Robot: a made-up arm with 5 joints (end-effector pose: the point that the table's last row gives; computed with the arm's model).
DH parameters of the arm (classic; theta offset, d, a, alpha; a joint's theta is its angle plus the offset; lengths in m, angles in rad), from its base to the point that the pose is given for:
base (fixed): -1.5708 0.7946 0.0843 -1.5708
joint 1: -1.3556 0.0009 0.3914 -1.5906
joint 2: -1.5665 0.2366 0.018 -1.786
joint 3: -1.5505 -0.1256 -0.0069 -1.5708
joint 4: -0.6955 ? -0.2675 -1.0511
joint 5: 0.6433 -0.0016 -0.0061 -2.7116
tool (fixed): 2.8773 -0.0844 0 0
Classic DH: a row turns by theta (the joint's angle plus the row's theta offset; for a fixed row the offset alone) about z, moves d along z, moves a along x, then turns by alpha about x.
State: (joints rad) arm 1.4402 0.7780 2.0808 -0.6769 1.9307
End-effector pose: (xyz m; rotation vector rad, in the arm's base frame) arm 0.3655 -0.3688 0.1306 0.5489 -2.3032 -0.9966
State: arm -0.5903 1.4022 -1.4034 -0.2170 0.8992
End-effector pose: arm 0.4220 0.0891 1.1270 -0.7152 -1.1021 -2.0123
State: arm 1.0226 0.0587 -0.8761 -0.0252 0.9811
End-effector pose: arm -0.0838 -0.0585 0.8368 -0.3226 0.2676 -0.9286
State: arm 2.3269 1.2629 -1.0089 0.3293 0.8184
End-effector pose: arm 0.3312 -0.3233 0.6162 1.0448 1.3595 -1.9102
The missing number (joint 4, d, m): -0.3981
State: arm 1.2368 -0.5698 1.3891 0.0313 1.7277
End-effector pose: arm -0.3055 -0.4405 0.1887 1.2451 -0.6255 0.0832
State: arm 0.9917 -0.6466 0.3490 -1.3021 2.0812
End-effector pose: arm -0.3845 -0.6316 0.3752 -0.2966 -1.0852 -0.6060
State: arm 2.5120 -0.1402 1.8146 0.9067 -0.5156
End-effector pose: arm -0.1804 0.3468 0.1846 -0.5879 2.6226 0.3037
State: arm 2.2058 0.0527 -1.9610 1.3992 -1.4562
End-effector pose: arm 0.3947 -0.3257 0.4874 0.9816 -0.1369 -0.5180
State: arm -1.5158 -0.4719 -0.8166 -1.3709 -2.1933
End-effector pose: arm -0.5107 0.0835 1.0305 0.6109 2.8606 -0.0384
